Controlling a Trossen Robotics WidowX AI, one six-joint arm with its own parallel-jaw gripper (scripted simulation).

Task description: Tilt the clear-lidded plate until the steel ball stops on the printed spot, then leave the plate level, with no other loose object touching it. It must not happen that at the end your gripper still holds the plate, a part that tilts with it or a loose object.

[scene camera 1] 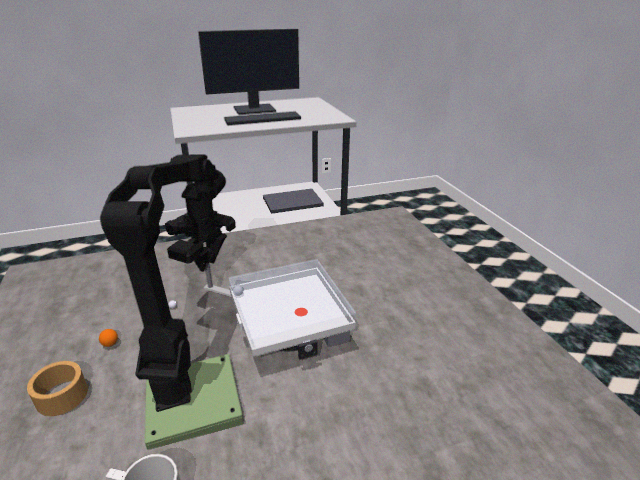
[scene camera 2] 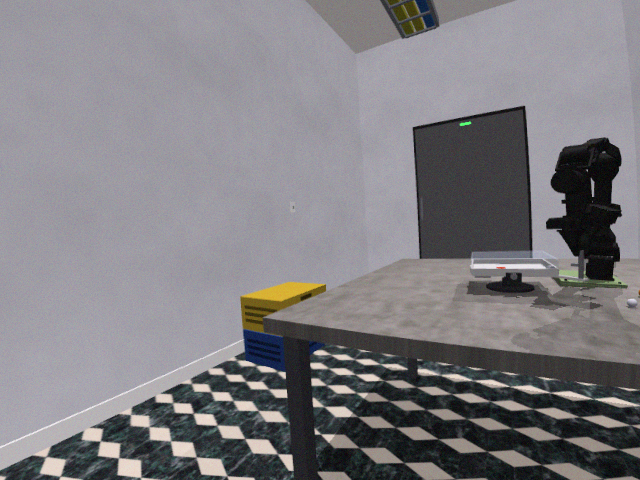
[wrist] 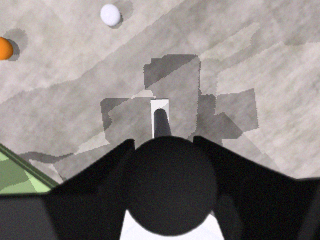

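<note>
My gripper [scene camera 1: 207, 266] is visible to me. I also find the gripper [scene camera 2: 581, 255] in a second place, and the wrist view shows my gripper [wrist: 163, 144] as well.
</note>
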